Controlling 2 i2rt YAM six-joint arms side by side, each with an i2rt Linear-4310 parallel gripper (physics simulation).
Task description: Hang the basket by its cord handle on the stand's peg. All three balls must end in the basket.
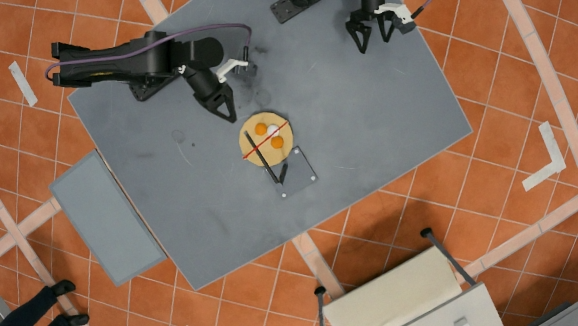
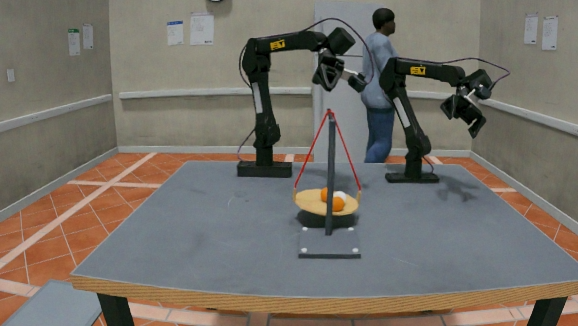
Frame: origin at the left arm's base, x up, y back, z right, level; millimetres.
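Seen in the pictures: left gripper, fingertip midpoint: [image 1: 374, 47] [image 2: 462, 128]; right gripper, fingertip midpoint: [image 1: 234, 121] [image 2: 328, 89]; left arm's base, link origin: [image 2: 412, 178]; right arm's base, link origin: [image 1: 156, 77] [image 2: 264, 166].
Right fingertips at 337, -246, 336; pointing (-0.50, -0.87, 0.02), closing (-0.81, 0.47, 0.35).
Pixels of each thing's top centre, then the offset from my right fingertips to it, as dx, dy, dz. "*": a spot on its surface instead. Level surfaces: height alone.
- round tan basket, top centre: [image 2: 327, 187] [image 1: 264, 140] -249, -84, +4
- peg, surface spot: [image 1: 260, 155] * -51, -105, +1
- white ball, top centre: [image 2: 339, 192] [image 1: 272, 131] -267, -72, -31
- grey table, surface height: dx -344
The round tan basket [image 1: 275, 155] [image 2: 310, 201] hangs level above the table by its red cord [image 1: 265, 140] [image 2: 312, 149], which lies over the peg [image 1: 260, 155] near the top of the dark stand [image 1: 300, 172] [image 2: 330, 245]. Two orange balls [image 1: 260, 129] [image 1: 277, 142] [image 2: 338, 204] and a white ball [image 1: 271, 129] [image 2: 341, 195] lie together in the basket. My right gripper [image 1: 234, 120] [image 2: 328, 87] is shut and empty, behind and above the stand, apart from the cord. My left gripper [image 1: 375, 46] [image 2: 461, 122] is open and empty, far from the basket, at the upper right.
The grey table [image 1: 400, 110] [image 2: 200, 255] carries both arm bases at its far side. A lower grey surface [image 1: 107, 220] [image 2: 55, 305] adjoins the table's left edge. A person [image 2: 378, 90] stands behind the arms. A cream-topped piece of furniture [image 1: 395, 285] stands at the lower right.
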